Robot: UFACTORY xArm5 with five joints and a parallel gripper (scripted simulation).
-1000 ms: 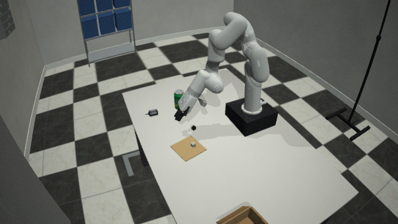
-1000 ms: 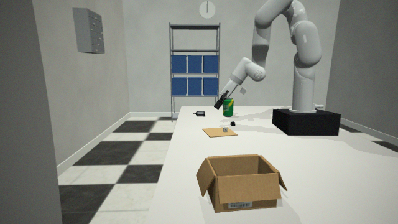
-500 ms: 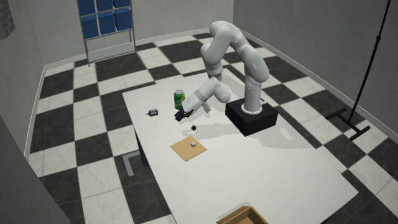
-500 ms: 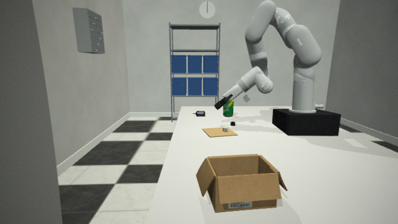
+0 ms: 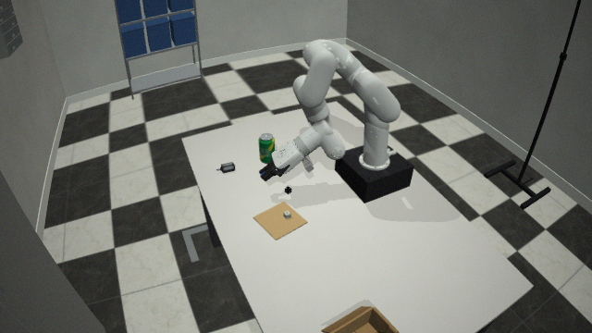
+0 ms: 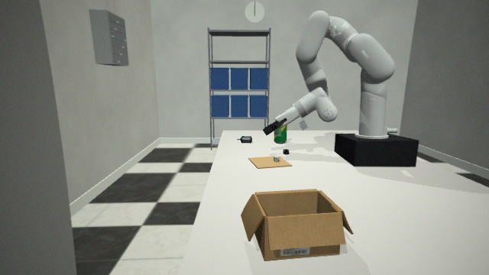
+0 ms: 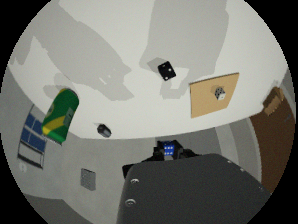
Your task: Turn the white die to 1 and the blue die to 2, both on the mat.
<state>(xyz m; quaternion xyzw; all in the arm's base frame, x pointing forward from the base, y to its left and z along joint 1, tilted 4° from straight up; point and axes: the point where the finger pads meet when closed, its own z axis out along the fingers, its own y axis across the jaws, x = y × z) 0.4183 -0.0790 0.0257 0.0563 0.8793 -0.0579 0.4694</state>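
Right now my hand is 10 cm above the black die, 8 cm past it and 1 cm to the right of it. From my hand the other things lie so: blue die: 1 cm below, 1 cm ahead; then tan mat: 14 cm to the left, 11 cm below; then white die: 14 cm to the left, 10 cm below, 2 cm behind.
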